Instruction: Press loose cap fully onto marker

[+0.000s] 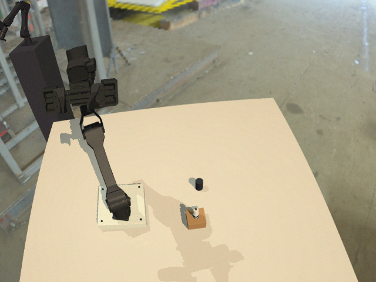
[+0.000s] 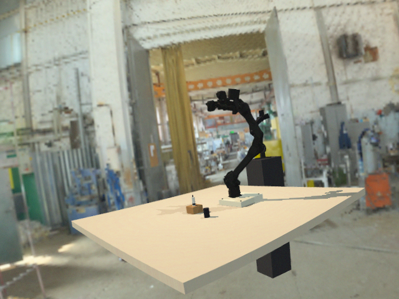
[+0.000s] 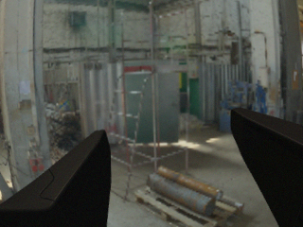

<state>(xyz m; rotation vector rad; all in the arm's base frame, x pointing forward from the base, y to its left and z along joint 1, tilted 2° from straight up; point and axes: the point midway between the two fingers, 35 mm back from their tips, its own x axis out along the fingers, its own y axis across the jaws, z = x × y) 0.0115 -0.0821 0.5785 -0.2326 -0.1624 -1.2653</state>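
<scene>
My gripper tip is now 600 mm above the black cap, 260 mm to the right of it and 250 mm short of it. Round my gripper tip: brown holder block (610 mm below, 240 mm ahead, 100 mm to the left).
</scene>
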